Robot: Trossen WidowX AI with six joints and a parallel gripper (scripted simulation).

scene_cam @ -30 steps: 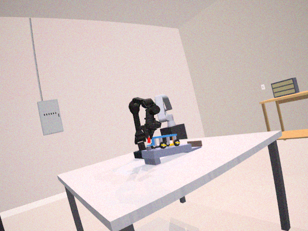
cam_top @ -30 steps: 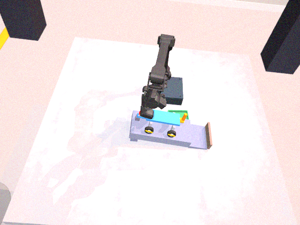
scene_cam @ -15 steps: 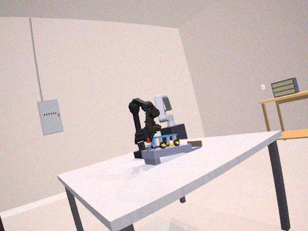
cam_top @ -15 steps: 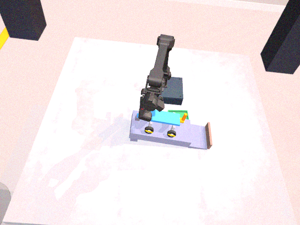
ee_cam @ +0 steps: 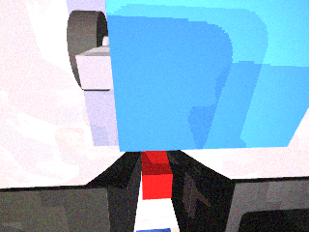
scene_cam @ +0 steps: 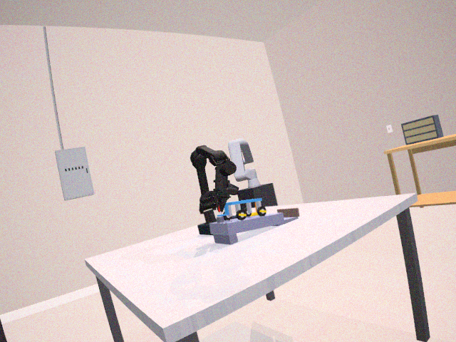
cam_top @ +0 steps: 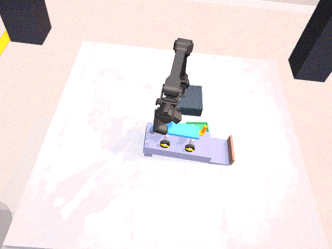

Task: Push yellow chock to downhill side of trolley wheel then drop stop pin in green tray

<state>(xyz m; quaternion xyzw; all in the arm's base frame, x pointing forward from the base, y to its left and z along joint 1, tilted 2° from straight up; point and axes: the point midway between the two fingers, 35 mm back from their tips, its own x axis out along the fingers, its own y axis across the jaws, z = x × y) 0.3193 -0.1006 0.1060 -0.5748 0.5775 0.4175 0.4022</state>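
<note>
The green tray lies 220 mm to the left of my gripper tip, 140 mm below it and 110 mm behind it. From my gripper tip the other things lie so: blue trolley 110 mm to the left, 20 mm below, 20 mm ahead; red-headed stop pin right at my gripper tip; lilac ramp 120 mm to the left, 90 mm below, 20 mm ahead.
</note>
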